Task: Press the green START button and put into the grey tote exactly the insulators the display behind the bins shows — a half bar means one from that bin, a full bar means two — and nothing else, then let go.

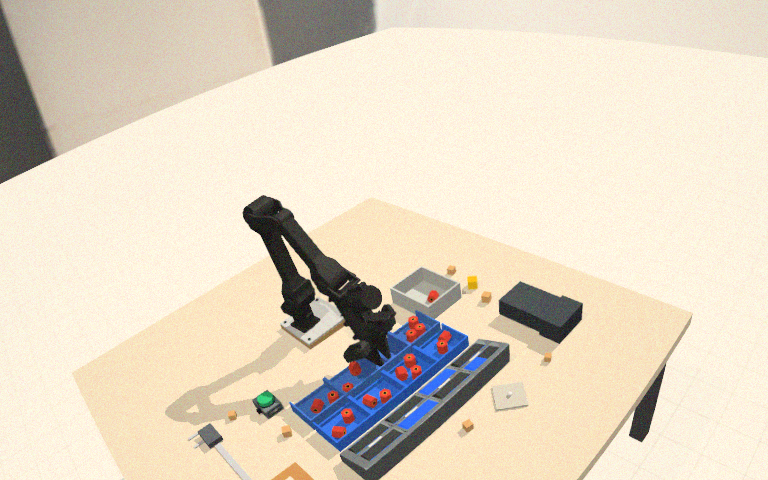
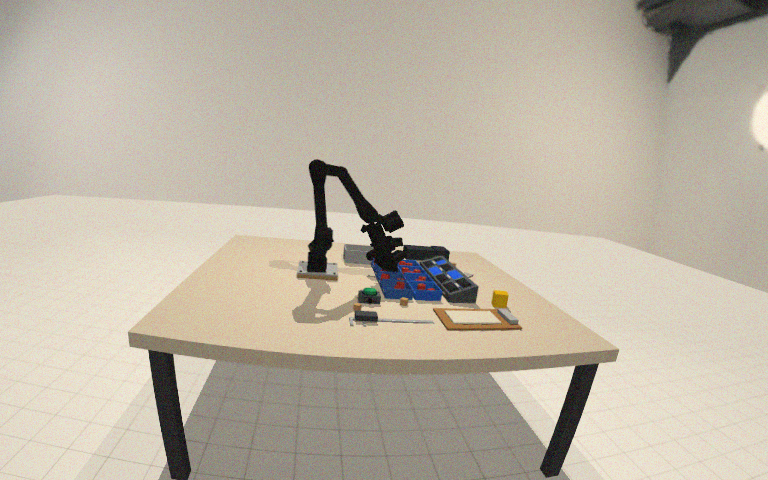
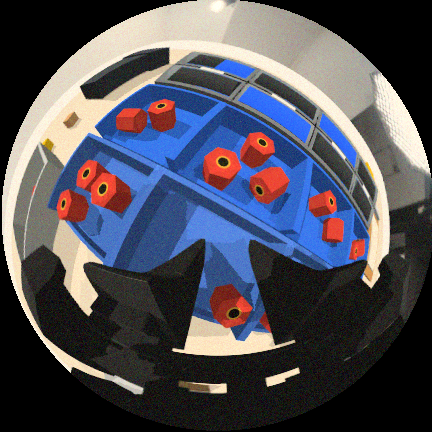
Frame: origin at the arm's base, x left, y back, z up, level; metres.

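Where they show: gripper, fingertip midpoint: (image 3: 226,244); arm's base, link origin: (image 1: 305,322) (image 2: 316,269).
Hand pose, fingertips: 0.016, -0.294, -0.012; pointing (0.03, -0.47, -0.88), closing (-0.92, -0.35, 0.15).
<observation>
Things, the pixels of their top centre, and the offset from my fingertips, as dx, dy, dz. "spot": a spot on its surface instead.
- grey tote, top centre: (image 1: 424,285) (image 2: 362,248) +0.260, +0.080, +0.043
- red insulator, top centre: (image 1: 432,293) +0.264, +0.059, +0.020
- START button, top centre: (image 1: 264,396) (image 2: 370,288) -0.279, +0.145, +0.030
- dark box, top centre: (image 1: 539,301) (image 3: 122,59) (image 2: 426,247) +0.348, -0.238, +0.045
- yellow cube, top centre: (image 1: 472,278) +0.378, +0.003, +0.016
- caliper-like tool, top centre: (image 1: 218,453) (image 2: 393,316) -0.458, +0.112, +0.009
- framed board, surface spot: (image 2: 442,320) spot: -0.452, -0.034, -0.006
My gripper (image 1: 385,362) (image 2: 391,269) (image 3: 226,244) is open and empty, low over the blue bins (image 1: 314,427) (image 3: 215,225). One red insulator (image 1: 354,368) (image 3: 230,305) shows beyond the gap between the fingers, near the bin's robot-side wall, not gripped. Other red insulators lie in neighbouring bins. The grey tote (image 1: 409,303) (image 2: 355,254) holds one red insulator (image 1: 432,296). The display (image 1: 441,416) (image 2: 468,295) shows two full blue bars, one in each row, and a half bar at the tote end of its outer row. The START button (image 1: 265,399) (image 2: 369,291) is green.
A dark box (image 1: 538,311) (image 3: 125,72) stands past the tote and display. Small orange cubes (image 1: 485,297) (image 1: 286,431) and a yellow cube (image 1: 472,282) lie around. A caliper-like tool (image 1: 210,435) (image 2: 365,315) and a framed board (image 2: 442,320) lie near the button's end of the table.
</observation>
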